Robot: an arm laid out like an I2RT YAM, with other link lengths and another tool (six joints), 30 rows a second.
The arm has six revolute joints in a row. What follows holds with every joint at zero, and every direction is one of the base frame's. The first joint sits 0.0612 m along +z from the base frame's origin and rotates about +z. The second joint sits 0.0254 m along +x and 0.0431 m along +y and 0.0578 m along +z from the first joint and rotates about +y. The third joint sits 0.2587 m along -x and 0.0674 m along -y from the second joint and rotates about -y. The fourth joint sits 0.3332 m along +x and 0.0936 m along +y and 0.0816 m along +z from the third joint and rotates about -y. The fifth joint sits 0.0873 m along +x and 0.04 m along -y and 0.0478 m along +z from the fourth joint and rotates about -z. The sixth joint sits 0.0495 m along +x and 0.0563 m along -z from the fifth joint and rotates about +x. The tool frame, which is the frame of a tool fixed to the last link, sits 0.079 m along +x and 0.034 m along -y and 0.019 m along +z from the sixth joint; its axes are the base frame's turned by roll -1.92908, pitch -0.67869 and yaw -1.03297 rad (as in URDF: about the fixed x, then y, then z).
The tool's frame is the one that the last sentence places.
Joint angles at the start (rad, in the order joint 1, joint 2, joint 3, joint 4, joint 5, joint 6):
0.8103, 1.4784, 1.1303, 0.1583, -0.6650, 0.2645
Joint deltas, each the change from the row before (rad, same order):
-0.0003, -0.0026, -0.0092, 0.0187, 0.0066, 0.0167
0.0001, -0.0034, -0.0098, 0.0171, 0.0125, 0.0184
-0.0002, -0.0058, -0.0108, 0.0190, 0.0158, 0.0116
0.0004, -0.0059, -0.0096, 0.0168, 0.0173, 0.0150
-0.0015, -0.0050, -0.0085, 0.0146, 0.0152, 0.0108
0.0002, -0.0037, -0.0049, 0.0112, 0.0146, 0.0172
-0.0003, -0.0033, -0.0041, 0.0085, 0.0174, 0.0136
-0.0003, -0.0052, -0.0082, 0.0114, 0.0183, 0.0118
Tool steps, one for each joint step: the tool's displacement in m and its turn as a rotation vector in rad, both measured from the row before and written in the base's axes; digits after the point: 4 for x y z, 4 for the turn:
0.0007, -0.0009, -0.0005, 0.0094, 0.0072, -0.0092
0.0011, -0.0013, -0.0008, 0.0081, 0.0092, -0.0147
0.0012, -0.0019, 0.0005, 0.0097, 0.0000, -0.0173
0.0011, -0.0018, 0.0007, 0.0097, 0.0039, -0.0185
0.0018, -0.0022, 0.0005, 0.0083, 0.0015, -0.0178
0.0012, -0.0014, 0.0009, 0.0089, 0.0087, -0.0161
0.0018, -0.0017, 0.0007, 0.0067, 0.0065, -0.0189
0.0014, -0.0022, 0.0001, 0.0071, 0.0043, -0.0196

